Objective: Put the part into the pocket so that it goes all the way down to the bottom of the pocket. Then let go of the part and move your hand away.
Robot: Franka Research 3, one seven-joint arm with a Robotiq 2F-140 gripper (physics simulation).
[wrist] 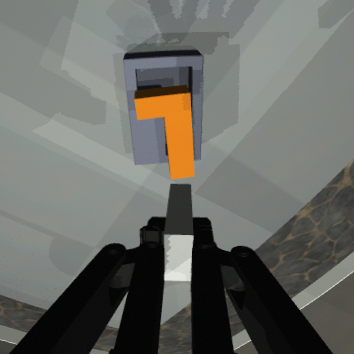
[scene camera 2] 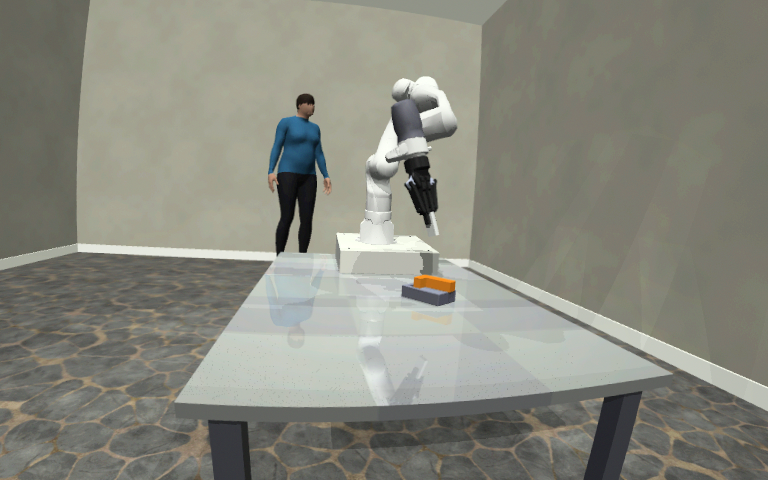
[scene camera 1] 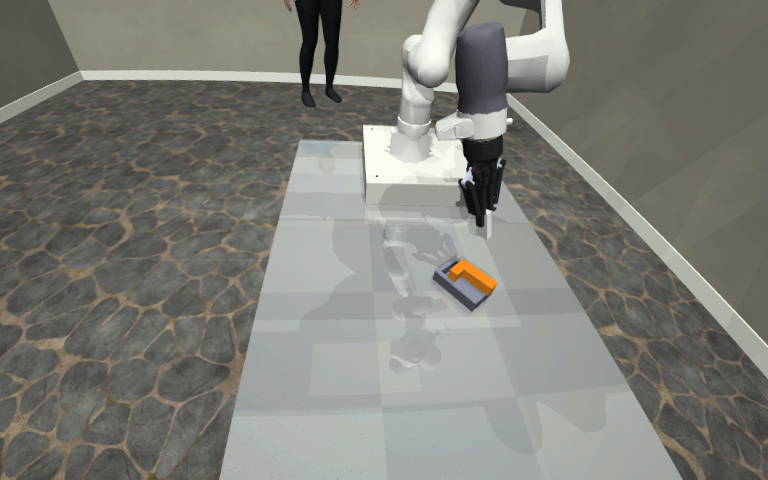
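The part, an orange L-shaped block (scene camera 1: 477,276) (scene camera 2: 435,283) (wrist: 180,137), lies on the grey pocket block (scene camera 1: 453,292) (scene camera 2: 421,294) (wrist: 130,75). It stands well proud of the rim. In the wrist view its long leg runs along the right side and its end reaches past the near wall; its short leg points left across the opening. A strip of the opening shows beyond it. How its underside rests is hidden. My gripper (scene camera 1: 485,224) (scene camera 2: 432,223) (wrist: 179,201) is shut, with pale tips pressed together and no part between them. It hangs above the table, apart from the part, towards the robot base.
The pocket block stands on the glossy grey table (scene camera 1: 339,441) (scene camera 2: 339,390). The white robot base (scene camera 1: 413,192) (scene camera 2: 368,263) is at the table's far end. A person (scene camera 1: 320,45) (scene camera 2: 298,152) stands on the floor behind the table.
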